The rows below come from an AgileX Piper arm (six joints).
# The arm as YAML. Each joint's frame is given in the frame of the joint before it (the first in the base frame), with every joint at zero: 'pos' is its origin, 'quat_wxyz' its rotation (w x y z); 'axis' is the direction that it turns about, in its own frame. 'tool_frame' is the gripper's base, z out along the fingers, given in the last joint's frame.
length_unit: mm
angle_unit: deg
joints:
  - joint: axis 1
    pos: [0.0, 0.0, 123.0]
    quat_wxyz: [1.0, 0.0, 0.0, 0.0]
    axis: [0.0, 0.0, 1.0]
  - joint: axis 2
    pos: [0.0, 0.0, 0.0]
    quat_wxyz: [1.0, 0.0, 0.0, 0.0]
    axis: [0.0, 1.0, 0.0]
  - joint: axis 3
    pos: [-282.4, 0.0, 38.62]
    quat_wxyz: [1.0, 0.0, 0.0, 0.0]
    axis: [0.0, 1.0, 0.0]
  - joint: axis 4
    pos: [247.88, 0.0, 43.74]
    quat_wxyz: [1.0, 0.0, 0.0, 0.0]
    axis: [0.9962, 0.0, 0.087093]
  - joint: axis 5
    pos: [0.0, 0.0, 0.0]
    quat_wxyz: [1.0, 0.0, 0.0, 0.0]
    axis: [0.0, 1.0, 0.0]
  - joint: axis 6
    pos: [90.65, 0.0, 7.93]
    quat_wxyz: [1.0, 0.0, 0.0, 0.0]
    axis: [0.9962, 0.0, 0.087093]
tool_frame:
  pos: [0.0, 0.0, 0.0]
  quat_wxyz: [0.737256, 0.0, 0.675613, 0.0]
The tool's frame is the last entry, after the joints.
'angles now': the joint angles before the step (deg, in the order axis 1, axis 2, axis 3, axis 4, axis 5, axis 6). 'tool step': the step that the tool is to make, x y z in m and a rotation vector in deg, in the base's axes. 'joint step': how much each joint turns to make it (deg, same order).
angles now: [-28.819, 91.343, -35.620, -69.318, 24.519, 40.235]
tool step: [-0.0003, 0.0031, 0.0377, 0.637, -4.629, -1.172]
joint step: [-0.008, -6.924, -3.024, 15.446, 1.918, -14.011]
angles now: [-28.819, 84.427, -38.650, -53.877, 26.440, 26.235]
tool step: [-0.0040, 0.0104, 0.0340, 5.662, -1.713, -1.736]
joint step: [0.311, -5.788, -4.365, 21.604, 7.200, -18.038]
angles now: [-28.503, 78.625, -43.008, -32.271, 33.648, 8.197]
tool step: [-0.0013, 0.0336, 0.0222, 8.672, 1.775, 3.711]
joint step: [4.894, -4.524, -3.079, 15.826, 11.007, -11.535]
